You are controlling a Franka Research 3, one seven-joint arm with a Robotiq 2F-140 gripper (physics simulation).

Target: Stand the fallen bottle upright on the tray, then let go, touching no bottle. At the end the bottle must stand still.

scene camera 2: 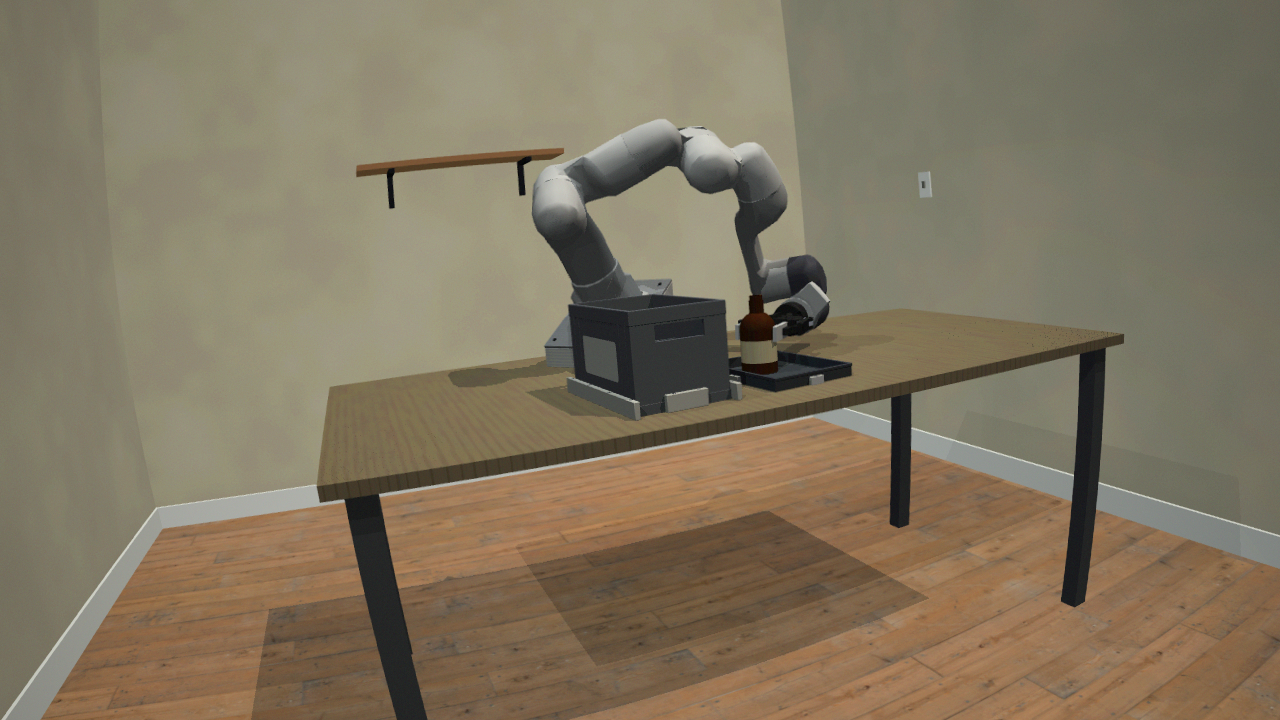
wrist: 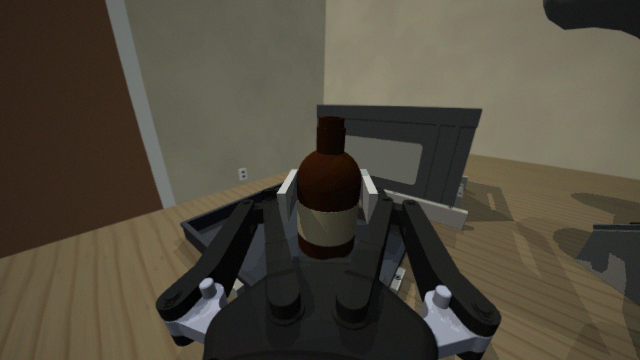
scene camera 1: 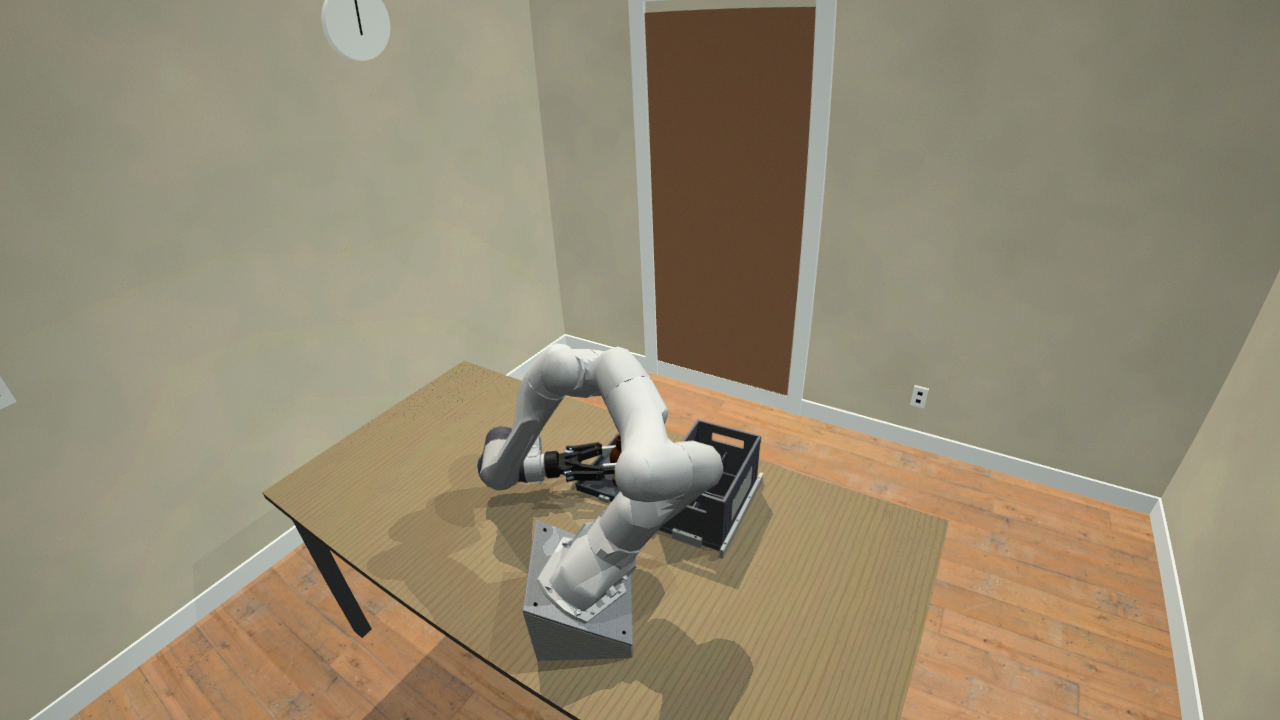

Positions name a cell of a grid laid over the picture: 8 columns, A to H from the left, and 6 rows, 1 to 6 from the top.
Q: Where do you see a brown bottle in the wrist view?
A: E4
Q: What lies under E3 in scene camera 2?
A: A brown bottle.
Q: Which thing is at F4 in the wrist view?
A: A light rail.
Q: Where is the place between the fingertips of my gripper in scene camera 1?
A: At D4
